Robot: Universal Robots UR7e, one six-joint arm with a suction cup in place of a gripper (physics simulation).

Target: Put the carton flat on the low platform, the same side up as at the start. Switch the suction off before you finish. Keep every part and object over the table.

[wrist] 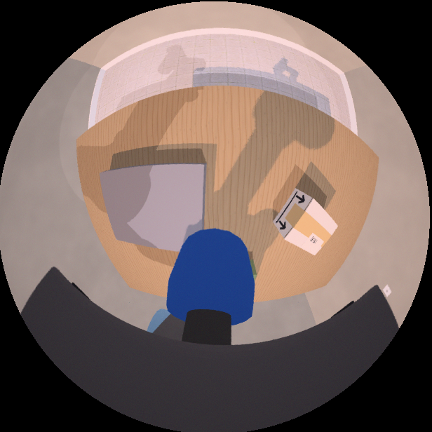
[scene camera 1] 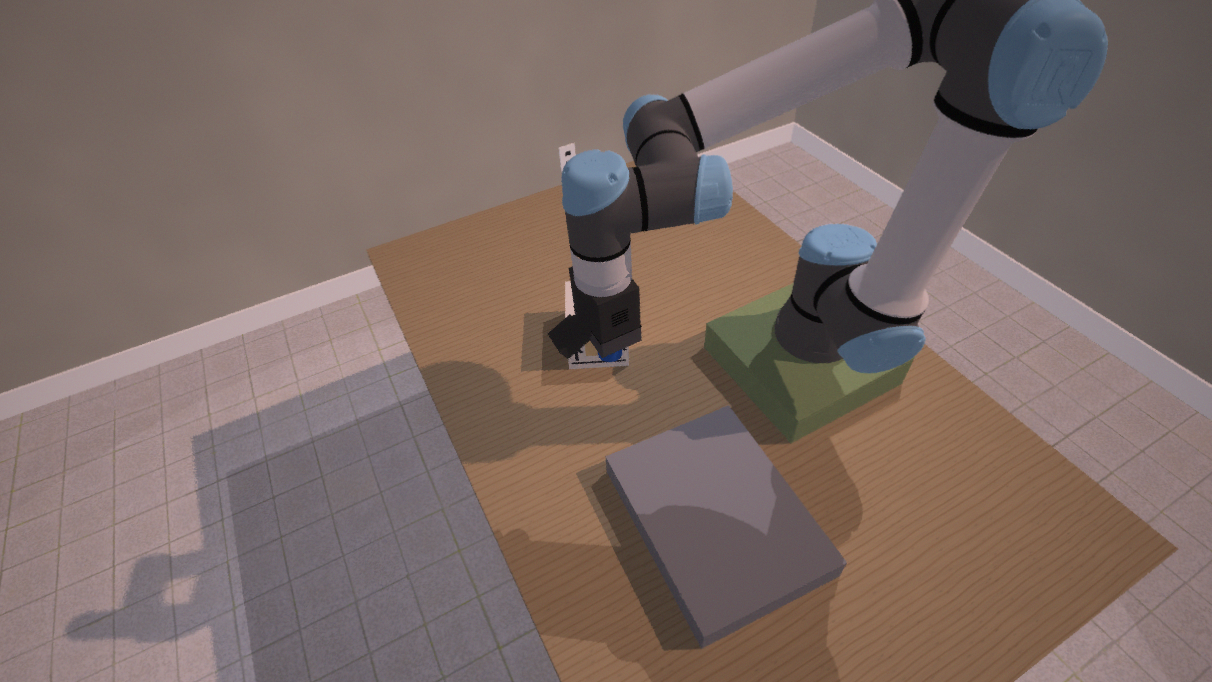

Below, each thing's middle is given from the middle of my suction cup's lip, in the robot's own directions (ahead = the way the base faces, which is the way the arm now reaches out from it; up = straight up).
Labels:
I see my suction cup 80 mm past the grey low platform [scene camera 1: 733, 542], 200 mm to the right of it and 250 mm above it. From my suction cup the other things lie so: white carton [scene camera 1: 587, 357] 100 mm behind, 260 mm to the right, 230 mm below.

